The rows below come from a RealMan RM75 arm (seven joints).
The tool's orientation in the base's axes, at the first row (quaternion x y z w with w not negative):
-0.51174 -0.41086 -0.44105 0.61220
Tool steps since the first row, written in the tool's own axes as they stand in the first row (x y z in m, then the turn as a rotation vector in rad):
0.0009 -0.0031 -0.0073 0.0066 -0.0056 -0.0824
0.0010 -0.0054 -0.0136 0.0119 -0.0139 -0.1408
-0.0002 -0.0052 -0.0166 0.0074 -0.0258 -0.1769
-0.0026 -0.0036 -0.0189 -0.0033 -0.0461 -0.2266
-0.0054 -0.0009 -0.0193 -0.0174 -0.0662 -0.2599
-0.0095 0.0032 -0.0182 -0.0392 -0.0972 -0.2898
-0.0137 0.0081 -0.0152 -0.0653 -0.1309 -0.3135
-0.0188 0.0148 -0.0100 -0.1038 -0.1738 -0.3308
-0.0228 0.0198 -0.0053 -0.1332 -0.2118 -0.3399
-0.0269 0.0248 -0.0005 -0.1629 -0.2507 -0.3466
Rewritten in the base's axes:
-0.0024 -0.0076 0.0007 0.0007 -0.0828 -0.0036
-0.0042 -0.0140 0.0005 -0.0028 -0.1419 -0.0045
-0.0042 -0.0168 -0.0011 -0.0136 -0.1781 -0.0106
-0.0032 -0.0187 -0.0042 -0.0335 -0.2277 -0.0224
-0.0013 -0.0185 -0.0076 -0.0549 -0.2607 -0.0352
0.0014 -0.0166 -0.0124 -0.0891 -0.2904 -0.0519
0.0048 -0.0127 -0.0173 -0.1274 -0.3137 -0.0712
0.0096 -0.0064 -0.0232 -0.1782 -0.3299 -0.0990
0.0131 -0.0008 -0.0277 -0.2223 -0.3387 -0.1183
0.0165 0.0049 -0.0323 -0.2674 -0.3452 -0.1373

